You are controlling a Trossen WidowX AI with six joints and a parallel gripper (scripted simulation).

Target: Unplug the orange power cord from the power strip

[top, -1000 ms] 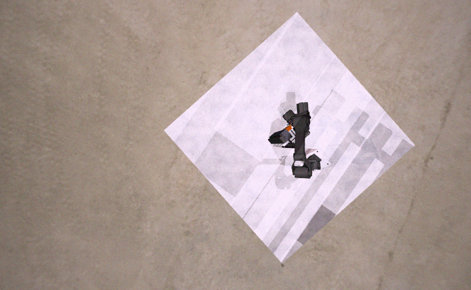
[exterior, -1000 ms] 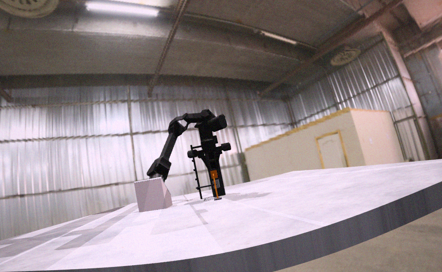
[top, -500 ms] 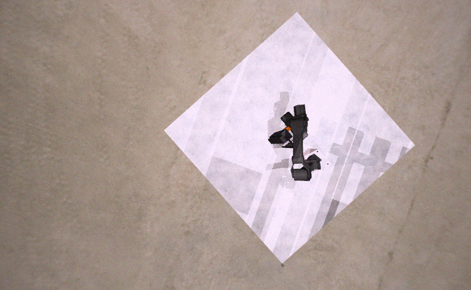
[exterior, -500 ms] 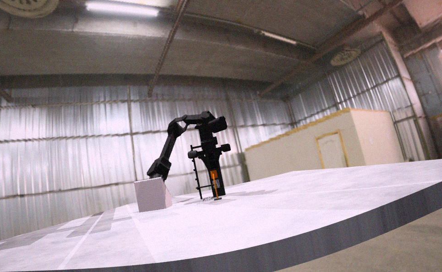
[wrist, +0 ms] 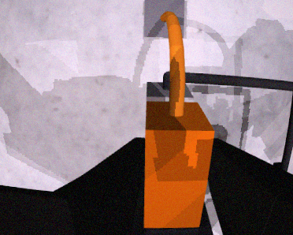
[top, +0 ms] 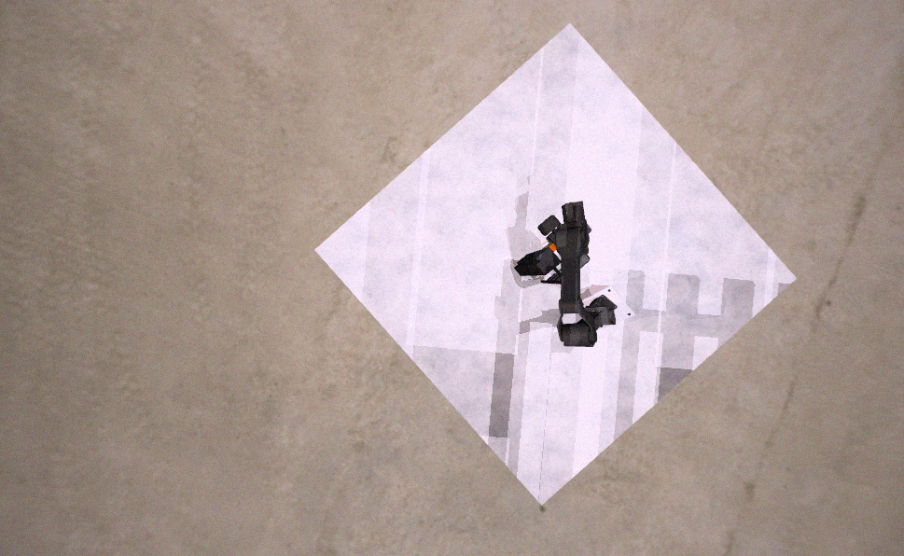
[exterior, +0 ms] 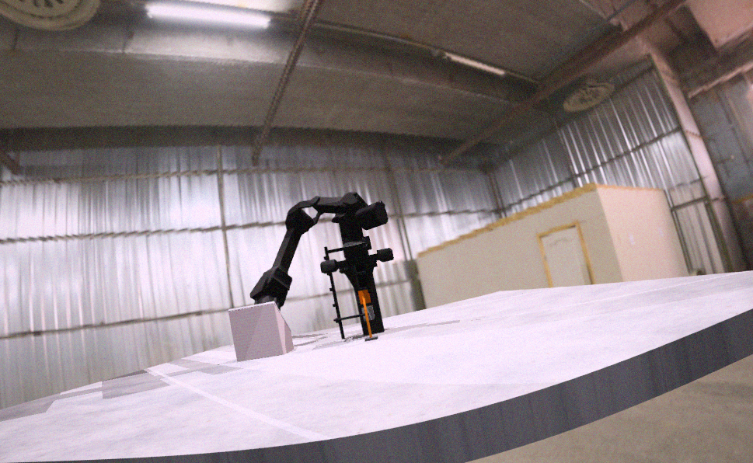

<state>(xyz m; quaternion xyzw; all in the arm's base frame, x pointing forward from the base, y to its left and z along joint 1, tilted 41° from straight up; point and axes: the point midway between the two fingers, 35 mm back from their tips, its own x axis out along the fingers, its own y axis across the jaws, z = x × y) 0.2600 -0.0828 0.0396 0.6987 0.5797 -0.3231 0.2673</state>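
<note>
My gripper tip is 3 cm to the right of the plug.
</note>
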